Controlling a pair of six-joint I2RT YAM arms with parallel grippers.
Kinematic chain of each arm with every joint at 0, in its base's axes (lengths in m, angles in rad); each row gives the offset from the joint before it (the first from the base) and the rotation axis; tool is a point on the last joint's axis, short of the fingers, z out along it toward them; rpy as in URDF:
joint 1: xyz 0 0 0.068 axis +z
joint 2: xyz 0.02 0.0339 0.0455 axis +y
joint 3: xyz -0.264 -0.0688 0 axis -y
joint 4: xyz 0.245 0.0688 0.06 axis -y
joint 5: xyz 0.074 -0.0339 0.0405 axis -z
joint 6: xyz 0.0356 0 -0.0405 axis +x
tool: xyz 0 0 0 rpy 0 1.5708 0
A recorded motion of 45 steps. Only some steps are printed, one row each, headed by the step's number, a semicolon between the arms.
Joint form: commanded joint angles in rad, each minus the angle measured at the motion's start. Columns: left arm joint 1, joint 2, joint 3, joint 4, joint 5, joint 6; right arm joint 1, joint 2, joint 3, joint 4, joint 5, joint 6.
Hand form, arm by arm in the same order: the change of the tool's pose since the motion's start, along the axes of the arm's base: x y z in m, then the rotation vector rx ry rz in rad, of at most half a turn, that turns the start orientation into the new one. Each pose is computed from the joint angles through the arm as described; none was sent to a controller.
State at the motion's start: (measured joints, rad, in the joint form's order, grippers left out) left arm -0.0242 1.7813 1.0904 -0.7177 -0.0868 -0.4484; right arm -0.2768 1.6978 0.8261 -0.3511 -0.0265 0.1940
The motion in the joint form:
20: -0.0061 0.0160 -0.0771 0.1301 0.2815 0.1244; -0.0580 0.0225 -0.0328 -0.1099 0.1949 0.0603
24: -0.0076 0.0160 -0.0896 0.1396 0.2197 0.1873; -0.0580 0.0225 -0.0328 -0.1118 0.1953 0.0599
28: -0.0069 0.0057 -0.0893 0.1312 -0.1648 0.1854; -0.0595 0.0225 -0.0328 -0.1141 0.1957 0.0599
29: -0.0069 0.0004 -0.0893 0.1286 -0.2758 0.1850; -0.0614 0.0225 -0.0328 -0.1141 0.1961 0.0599
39: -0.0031 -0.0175 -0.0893 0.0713 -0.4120 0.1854; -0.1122 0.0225 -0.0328 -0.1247 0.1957 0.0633
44: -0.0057 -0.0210 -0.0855 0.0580 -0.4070 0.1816; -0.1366 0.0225 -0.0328 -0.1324 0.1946 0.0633
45: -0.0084 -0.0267 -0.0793 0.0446 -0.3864 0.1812; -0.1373 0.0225 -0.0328 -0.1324 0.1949 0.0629
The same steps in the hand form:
20: -0.0035 -0.0118 -0.0203 -0.2553 -0.0365 -0.1792; -0.0264 -0.0162 -0.0161 -0.1162 0.2049 -0.1671
24: -0.0054 -0.0101 -0.0234 -0.1831 -0.0330 -0.2313; -0.0266 -0.0161 -0.0161 -0.1162 0.2069 -0.1666
28: -0.0061 0.0038 -0.0197 0.1943 -0.0101 -0.1574; -0.0270 -0.0164 -0.0162 -0.1159 0.2094 -0.1680
29: -0.0066 0.0075 -0.0170 0.3031 -0.0056 -0.1351; -0.0272 -0.0169 -0.0162 -0.1160 0.2096 -0.1700
39: -0.0134 0.0133 -0.0109 0.4355 0.0432 -0.1132; -0.0335 -0.0294 -0.0164 -0.1068 0.2222 -0.2228
44: -0.0139 0.0124 -0.0093 0.4300 0.0471 -0.1144; -0.0370 -0.0351 -0.0165 -0.1009 0.2307 -0.2462
45: -0.0141 0.0109 -0.0068 0.4097 0.0467 -0.1206; -0.0370 -0.0353 -0.0165 -0.1012 0.2308 -0.2465

